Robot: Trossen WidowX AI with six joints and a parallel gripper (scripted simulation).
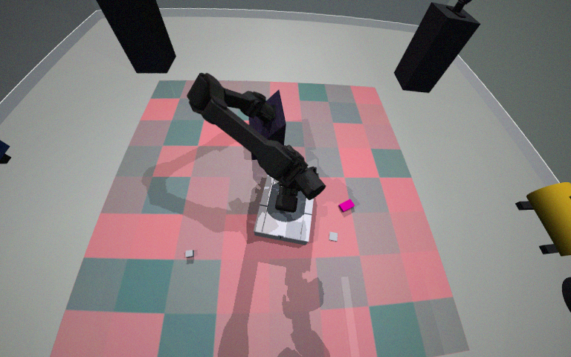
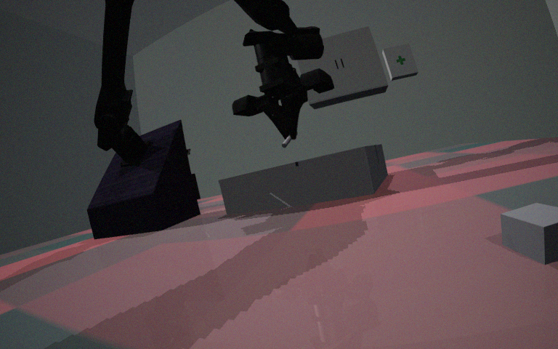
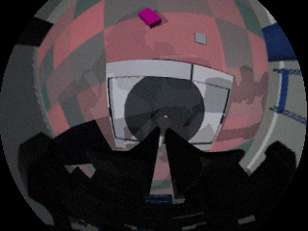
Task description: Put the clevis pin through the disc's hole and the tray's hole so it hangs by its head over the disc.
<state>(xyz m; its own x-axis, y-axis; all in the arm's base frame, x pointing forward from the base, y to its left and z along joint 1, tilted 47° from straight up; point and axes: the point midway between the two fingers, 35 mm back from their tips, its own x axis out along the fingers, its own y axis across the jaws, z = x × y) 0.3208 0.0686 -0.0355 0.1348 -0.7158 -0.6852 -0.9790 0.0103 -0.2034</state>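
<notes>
The dark aluminium disc is 5 cm below my gripper tip and 1 cm ahead of it. The rest, counted from my gripper tip: steel clevis pin (1 cm to the right); grey cube (33 cm to the right, 19 cm ahead, 9 cm below); steel tray (6 cm below, 2 cm ahead).
</notes>
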